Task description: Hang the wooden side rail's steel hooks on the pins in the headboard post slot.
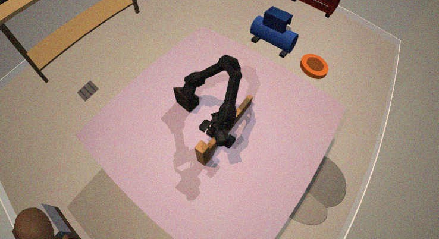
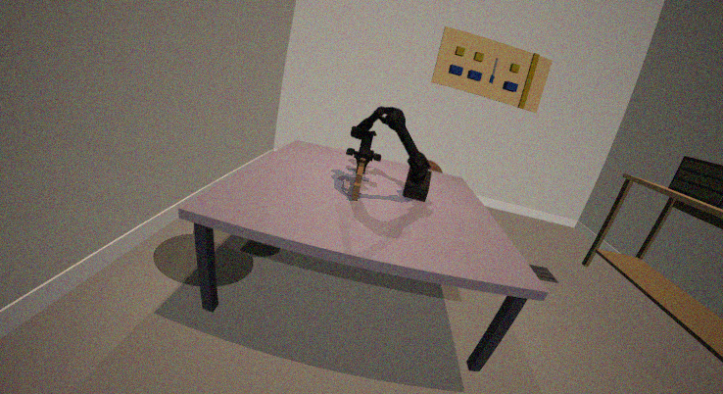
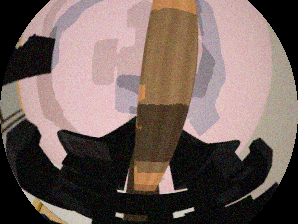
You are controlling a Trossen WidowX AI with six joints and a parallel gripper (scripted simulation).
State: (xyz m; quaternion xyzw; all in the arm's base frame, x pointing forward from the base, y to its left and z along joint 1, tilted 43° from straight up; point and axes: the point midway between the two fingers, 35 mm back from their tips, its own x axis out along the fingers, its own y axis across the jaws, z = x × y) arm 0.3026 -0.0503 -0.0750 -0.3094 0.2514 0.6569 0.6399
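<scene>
My gripper tip is 10 mm short of the upright headboard post, 110 mm to the left of it and 40 mm below it.
</scene>
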